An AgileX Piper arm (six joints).
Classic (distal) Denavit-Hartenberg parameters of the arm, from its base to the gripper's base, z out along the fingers. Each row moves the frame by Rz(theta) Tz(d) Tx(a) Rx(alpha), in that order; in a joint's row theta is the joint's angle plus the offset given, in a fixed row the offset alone. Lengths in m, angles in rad.
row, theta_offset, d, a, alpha
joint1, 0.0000, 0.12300, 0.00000, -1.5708
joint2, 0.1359, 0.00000, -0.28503, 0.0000
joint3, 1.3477, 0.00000, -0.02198, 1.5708
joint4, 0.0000, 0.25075, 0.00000, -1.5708
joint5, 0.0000, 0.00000, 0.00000, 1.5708
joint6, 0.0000, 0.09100, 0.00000, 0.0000
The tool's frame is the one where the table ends.
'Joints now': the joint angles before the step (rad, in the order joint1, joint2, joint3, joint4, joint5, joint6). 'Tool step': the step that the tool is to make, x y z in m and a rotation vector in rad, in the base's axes. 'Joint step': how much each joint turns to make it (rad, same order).
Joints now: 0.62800 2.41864 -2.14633 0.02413 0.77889 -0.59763
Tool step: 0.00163 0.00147 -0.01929 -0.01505 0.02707 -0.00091
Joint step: -0.00001 0.03618 0.00001 0.00384 -0.00545 -0.00001
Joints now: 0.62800 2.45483 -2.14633 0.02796 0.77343 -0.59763
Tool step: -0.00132 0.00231 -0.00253 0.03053 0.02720 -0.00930
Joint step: 0.00000 0.00499 -0.00001 0.04174 -0.00090 -0.00001
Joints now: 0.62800 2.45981 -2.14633 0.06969 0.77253 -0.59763
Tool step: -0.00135 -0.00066 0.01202 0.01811 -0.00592 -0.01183
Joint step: 0.00000 -0.02279 0.00001 0.00358 0.00667 0.01382
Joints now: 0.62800 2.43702 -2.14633 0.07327 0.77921 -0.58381
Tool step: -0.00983 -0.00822 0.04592 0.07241 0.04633 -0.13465
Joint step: -0.00097 -0.09361 -0.00002 -0.01061 0.08035 0.17024
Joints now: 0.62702 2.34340 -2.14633 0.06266 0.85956 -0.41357
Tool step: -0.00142 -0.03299 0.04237 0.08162 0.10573 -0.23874
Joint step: -0.05130 -0.09270 -0.00202 -0.00347 0.12469 0.23486
